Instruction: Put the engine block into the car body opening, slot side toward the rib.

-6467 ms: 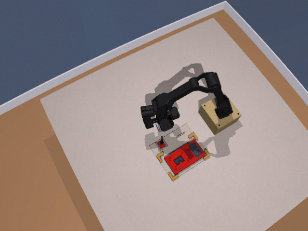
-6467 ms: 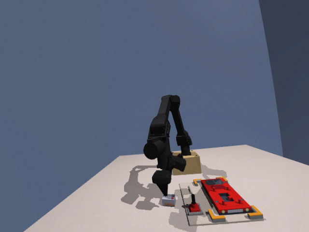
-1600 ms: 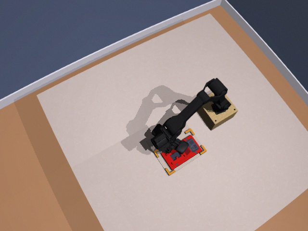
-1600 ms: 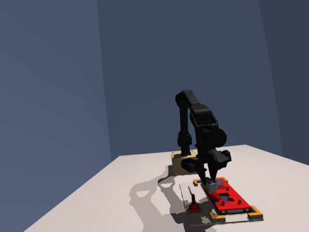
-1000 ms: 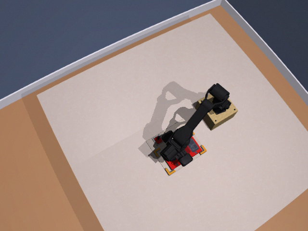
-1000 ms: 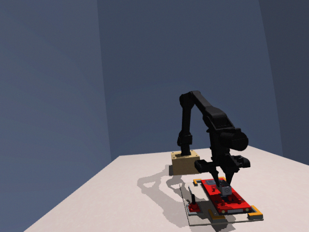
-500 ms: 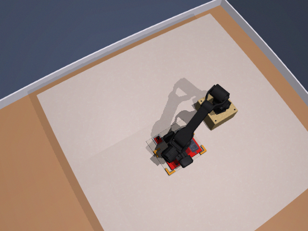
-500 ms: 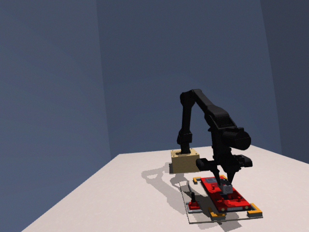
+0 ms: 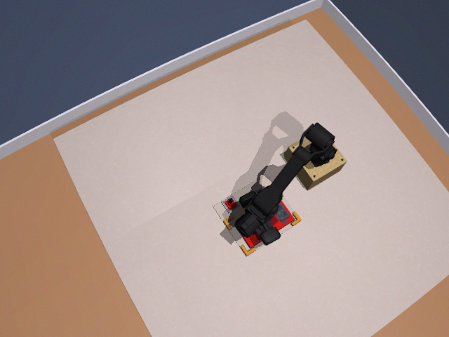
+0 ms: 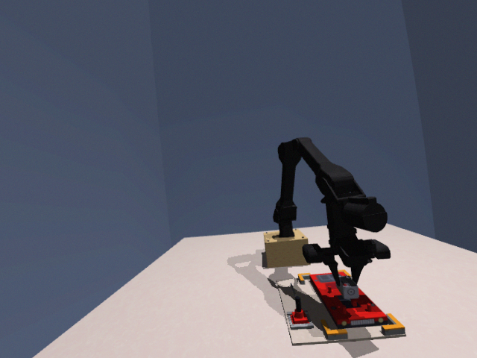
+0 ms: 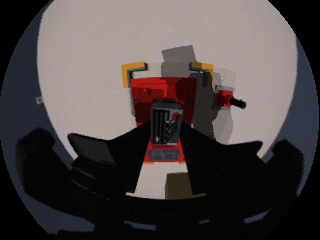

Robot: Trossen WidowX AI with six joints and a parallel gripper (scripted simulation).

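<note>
The grey engine block lies 10 mm below my gripper tip.
</note>
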